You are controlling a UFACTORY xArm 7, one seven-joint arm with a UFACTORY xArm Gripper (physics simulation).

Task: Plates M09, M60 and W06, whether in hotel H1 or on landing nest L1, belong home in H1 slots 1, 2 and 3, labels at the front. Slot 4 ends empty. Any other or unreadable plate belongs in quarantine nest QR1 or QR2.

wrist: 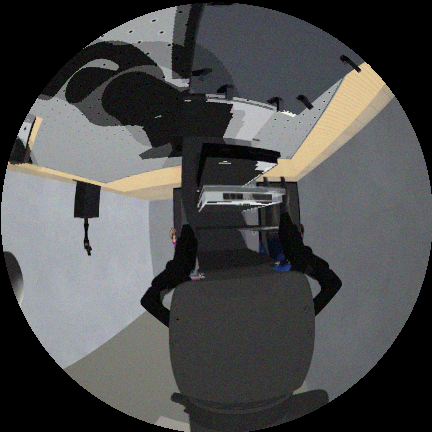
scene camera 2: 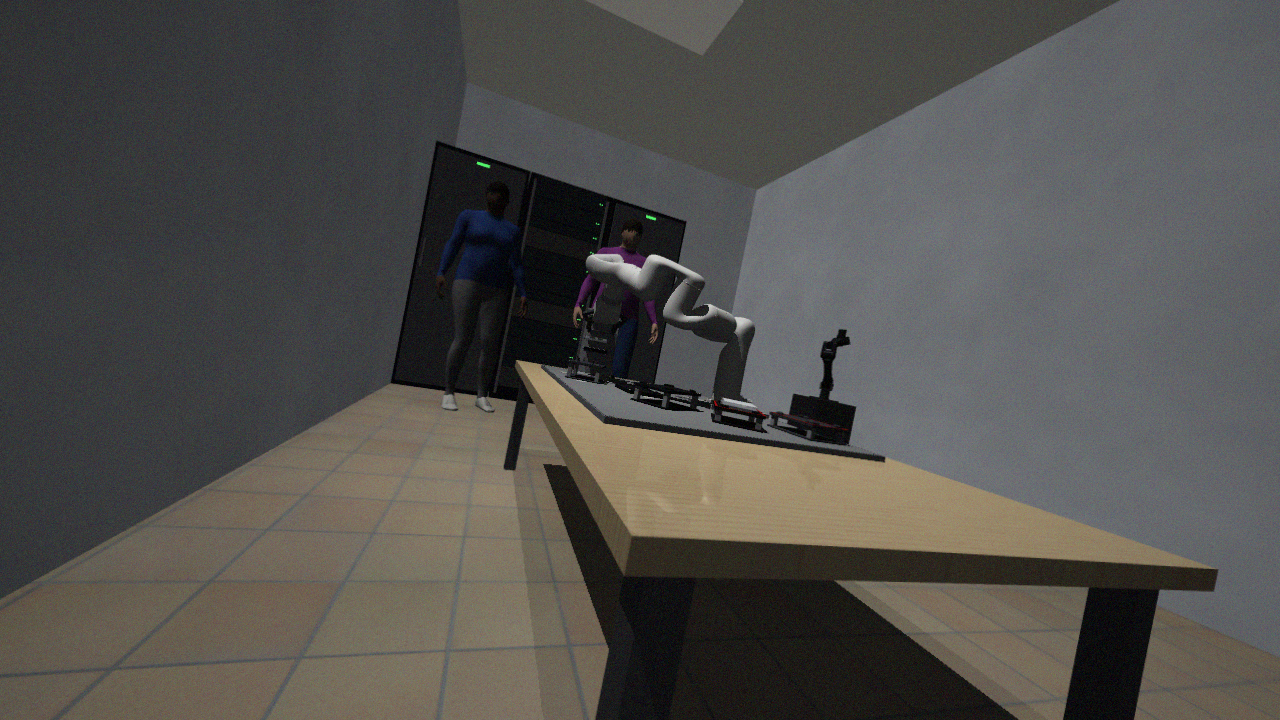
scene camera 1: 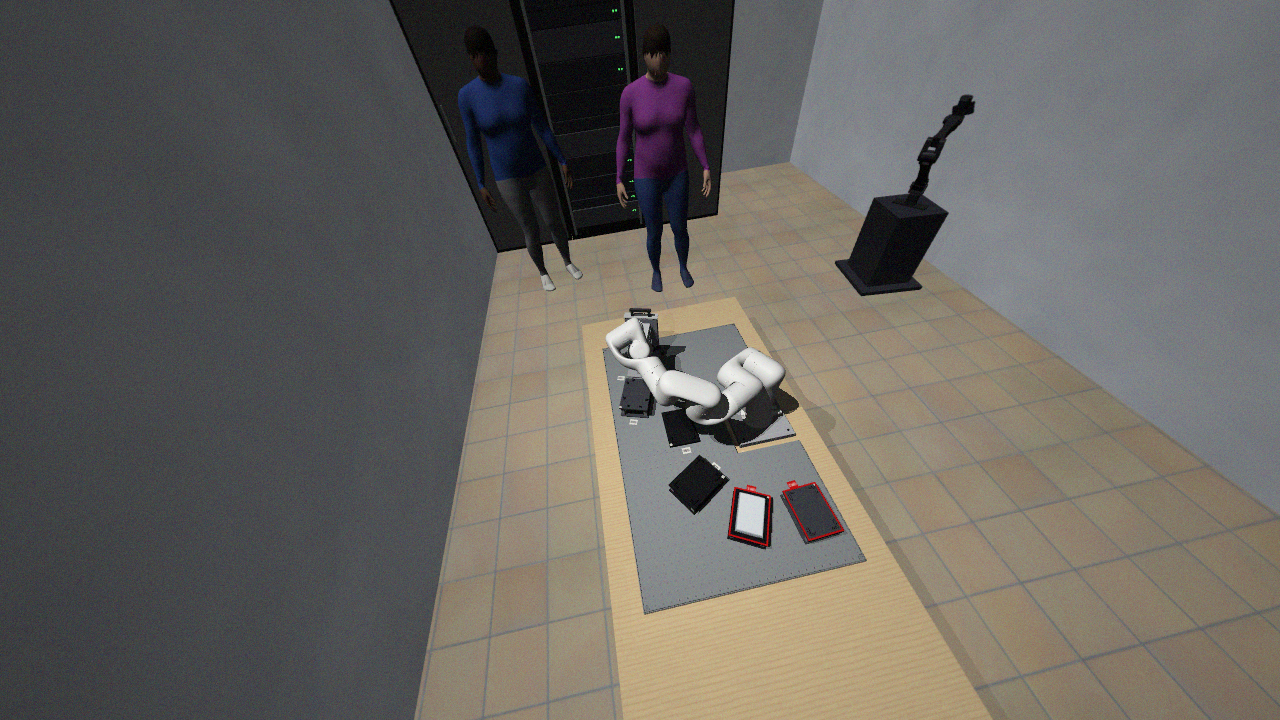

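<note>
Hotel H1 stands at the far end of the mat. In the wrist view, a black plate lies in its lowest visible level. A light plate lies one level higher, with dark label marks at its front that I cannot read. My gripper is open at the hotel's front, its fingers wide apart. A thin shelf edge and a dark flat surface show between them; I cannot tell whether that surface is a plate. A white-topped plate sits on a red-outlined nest.
Another red-outlined nest stands beside it. Black nests and a flat black piece lie on the grey mat. A dark pegged nest lies before the hotel. Two people stand beyond the table.
</note>
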